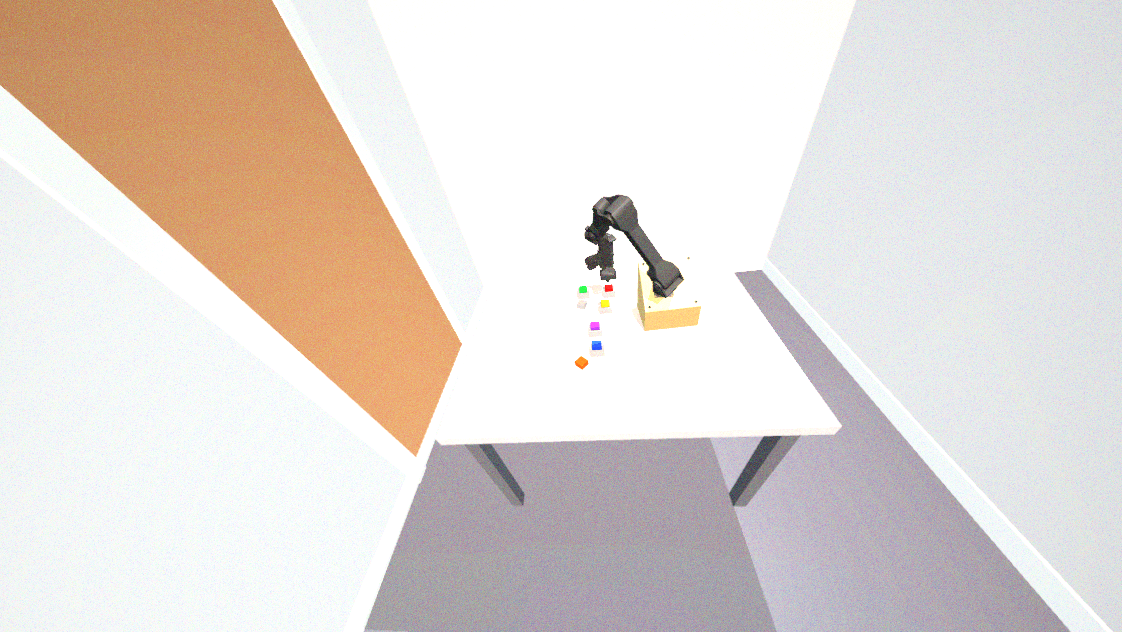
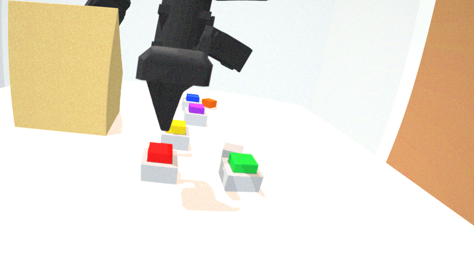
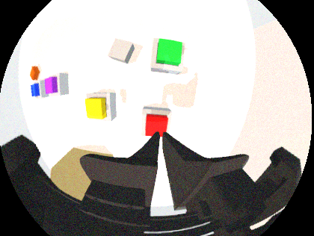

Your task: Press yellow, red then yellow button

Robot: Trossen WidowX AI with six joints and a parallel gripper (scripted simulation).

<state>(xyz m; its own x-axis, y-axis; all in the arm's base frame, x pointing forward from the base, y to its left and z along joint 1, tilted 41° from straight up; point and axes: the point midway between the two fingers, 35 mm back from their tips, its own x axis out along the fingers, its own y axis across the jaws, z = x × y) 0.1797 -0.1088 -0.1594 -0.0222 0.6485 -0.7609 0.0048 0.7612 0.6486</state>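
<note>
Right now my gripper tip is 3 cm above the red button. Round my gripper tip: purple button: 23 cm to the left, 7 cm ahead, 3 cm below; green button: 11 cm ahead, 3 cm below, 1 cm to the right; yellow button: 10 cm to the left, 3 cm below, 2 cm ahead.
</note>
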